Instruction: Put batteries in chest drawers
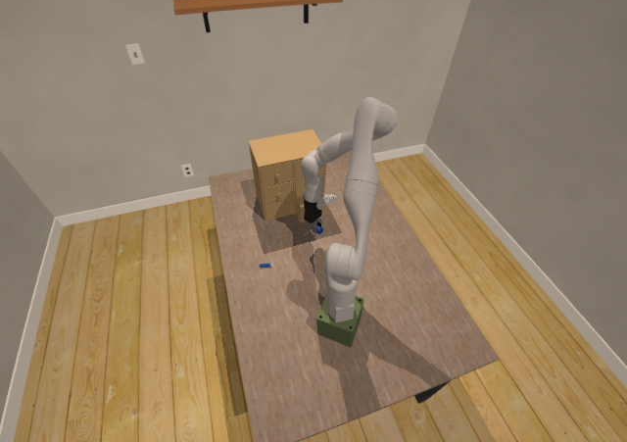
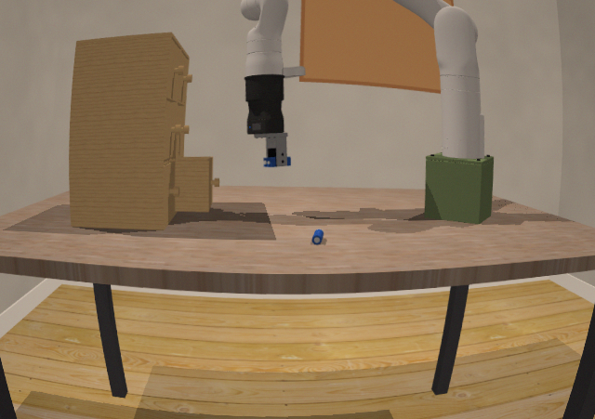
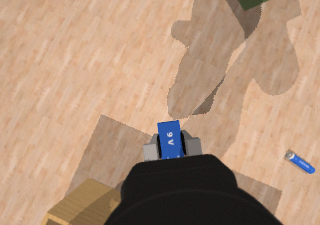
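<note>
My gripper is now 230 mm short of the red cylinder battery, 120 mm to the right of it and 10 mm below it. Also, from my hand: blue AAA battery (240 mm to the left, 100 mm below, 80 mm behind); then blue nine-volt battery (10 mm to the left, 10 mm below, 10 mm ahead).
</note>
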